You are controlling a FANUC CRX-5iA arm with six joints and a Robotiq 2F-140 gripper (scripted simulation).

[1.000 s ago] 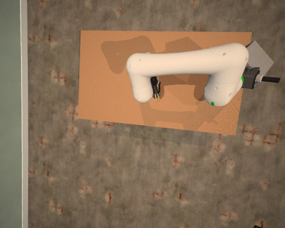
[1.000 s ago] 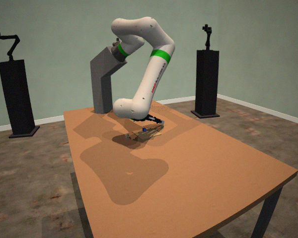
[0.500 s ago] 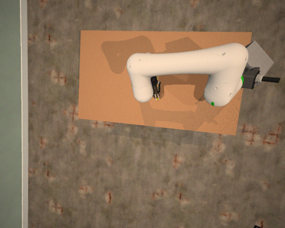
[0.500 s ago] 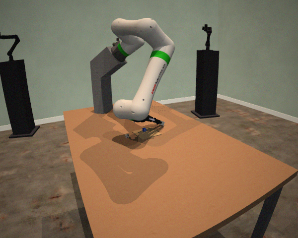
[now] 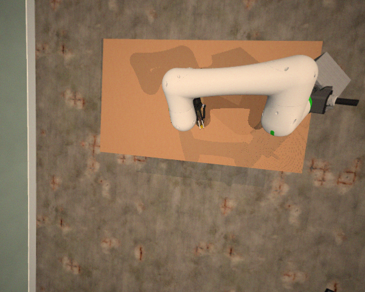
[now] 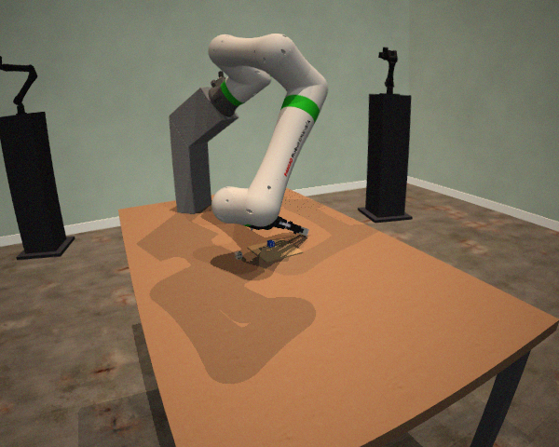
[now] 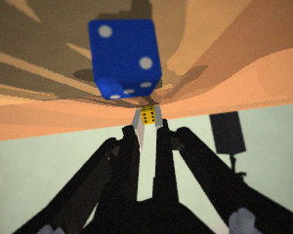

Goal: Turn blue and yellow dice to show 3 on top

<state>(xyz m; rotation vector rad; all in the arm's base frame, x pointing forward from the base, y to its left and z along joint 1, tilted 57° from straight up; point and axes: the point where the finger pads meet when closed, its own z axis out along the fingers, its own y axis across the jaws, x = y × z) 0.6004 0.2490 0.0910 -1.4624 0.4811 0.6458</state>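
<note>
Now: the yellow die 20 mm to the left of my hand, 20 mm below it and 10 mm behind it. Round my hand: blue die: 120 mm to the right, 70 mm ahead, 20 mm below; then white die: 240 mm to the right, 130 mm ahead, 20 mm below; then tan mat: 110 mm to the right, 100 mm ahead, 30 mm below.
</note>
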